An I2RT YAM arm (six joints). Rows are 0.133 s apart.
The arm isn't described. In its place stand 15 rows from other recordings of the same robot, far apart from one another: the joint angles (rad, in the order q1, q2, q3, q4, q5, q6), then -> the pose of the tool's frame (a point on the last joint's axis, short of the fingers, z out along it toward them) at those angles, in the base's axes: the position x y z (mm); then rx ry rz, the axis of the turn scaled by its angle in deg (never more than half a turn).
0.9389 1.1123 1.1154 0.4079 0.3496 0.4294 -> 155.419 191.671 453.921 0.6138 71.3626 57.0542
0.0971 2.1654 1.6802 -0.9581 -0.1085 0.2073 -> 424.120 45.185 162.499 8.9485 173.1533 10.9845
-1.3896 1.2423 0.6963 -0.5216 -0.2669 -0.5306 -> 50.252 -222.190 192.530 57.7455 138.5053 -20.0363
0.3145 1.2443 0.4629 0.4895 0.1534 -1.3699 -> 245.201 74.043 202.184 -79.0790 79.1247 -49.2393
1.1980 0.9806 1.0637 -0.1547 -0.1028 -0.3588 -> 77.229 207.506 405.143 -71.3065 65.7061 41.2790
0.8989 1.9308 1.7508 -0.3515 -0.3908 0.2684 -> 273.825 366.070 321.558 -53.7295 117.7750 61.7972
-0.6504 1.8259 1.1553 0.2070 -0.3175 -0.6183 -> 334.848 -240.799 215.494 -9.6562 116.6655 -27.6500
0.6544 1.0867 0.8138 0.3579 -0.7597 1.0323 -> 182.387 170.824 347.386 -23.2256 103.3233 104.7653
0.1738 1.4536 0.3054 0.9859 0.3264 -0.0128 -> 248.836 32.100 159.446 4.5203 98.8588 -9.3905
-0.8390 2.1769 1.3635 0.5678 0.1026 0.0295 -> 323.667 -365.825 167.072 48.8325 95.1200 -37.8695
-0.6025 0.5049 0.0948 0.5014 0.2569 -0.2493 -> 114.776 -89.923 208.433 27.6174 84.1283 -50.0006
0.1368 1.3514 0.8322 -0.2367 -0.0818 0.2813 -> 281.634 41.706 226.603 7.3260 134.0688 17.3988
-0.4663 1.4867 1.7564 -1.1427 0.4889 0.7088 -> 247.701 -143.391 418.891 84.9570 105.4803 -27.4635
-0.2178 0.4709 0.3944 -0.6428 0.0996 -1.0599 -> 112.414 -28.504 202.281 -53.5794 127.2763 -42.8552
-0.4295 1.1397 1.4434 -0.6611 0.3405 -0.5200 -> 200.782 -105.038 446.242 8.5360 115.9272 -54.2655
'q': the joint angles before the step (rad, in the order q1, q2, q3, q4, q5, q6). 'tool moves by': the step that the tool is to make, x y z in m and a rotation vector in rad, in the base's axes. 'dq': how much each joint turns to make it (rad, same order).
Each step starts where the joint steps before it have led.
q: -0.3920, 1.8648, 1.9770, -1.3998, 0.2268, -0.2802
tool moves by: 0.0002, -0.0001, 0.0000, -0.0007, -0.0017, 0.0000
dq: 0.0000, 0.0000, -0.0002, 0.0021, 0.0000, 0.0000
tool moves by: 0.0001, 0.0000, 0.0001, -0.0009, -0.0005, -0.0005
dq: 0.0002, 0.0002, 0.0006, 0.0003, 0.0008, 0.0005
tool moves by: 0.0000, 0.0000, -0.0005, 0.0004, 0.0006, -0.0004
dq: 0.0000, -0.0004, -0.0025, 0.0013, 0.0000, 0.0004
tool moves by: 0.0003, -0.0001, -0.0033, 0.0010, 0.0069, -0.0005
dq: 0.0002, -0.0004, -0.0136, 0.0064, 0.0018, 0.0002
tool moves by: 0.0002, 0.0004, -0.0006, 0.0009, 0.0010, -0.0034
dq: 0.0013, 0.0004, -0.0018, -0.0002, 0.0009, 0.0048
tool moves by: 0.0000, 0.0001, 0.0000, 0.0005, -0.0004, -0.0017
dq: 0.0002, 0.0000, 0.0000, -0.0003, -0.0001, 0.0021
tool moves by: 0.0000, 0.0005, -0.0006, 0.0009, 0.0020, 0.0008
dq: 0.0013, -0.0006, -0.0031, 0.0001, 0.0001, 0.0005
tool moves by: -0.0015, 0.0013, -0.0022, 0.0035, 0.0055, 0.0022
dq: 0.0016, -0.0084, -0.0194, 0.0047, -0.0013, -0.0002
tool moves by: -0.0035, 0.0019, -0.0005, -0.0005, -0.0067, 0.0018
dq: 0.0010, -0.0211, -0.0302, 0.0155, -0.0022, -0.0002
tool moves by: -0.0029, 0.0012, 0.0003, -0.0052, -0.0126, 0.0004
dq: 0.0001, -0.0197, -0.0256, 0.0196, 0.0000, -0.0004
